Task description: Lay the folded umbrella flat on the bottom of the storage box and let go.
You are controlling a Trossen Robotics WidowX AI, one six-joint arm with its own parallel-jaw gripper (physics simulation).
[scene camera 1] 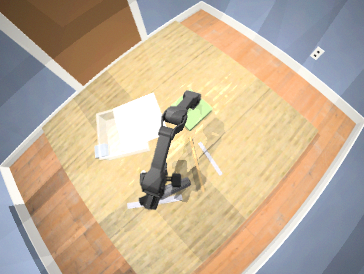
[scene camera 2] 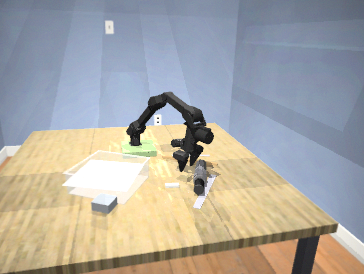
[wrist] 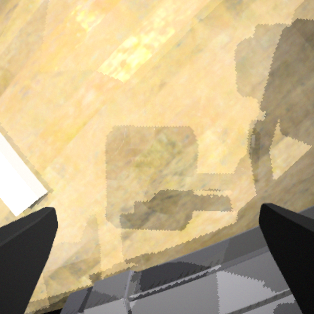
Note:
The gripper [wrist: 159, 215] is open, with nothing in its grasp. Also in view: a folded umbrella [wrist: 241, 266]. The table carries a small white block [wrist: 28, 189]. Further things: a storage box [scene camera 2: 118, 174].
The storage box shows as well in scene camera 1 [scene camera 1: 121, 132]. The wrist view does not show the storage box: it is out of frame.

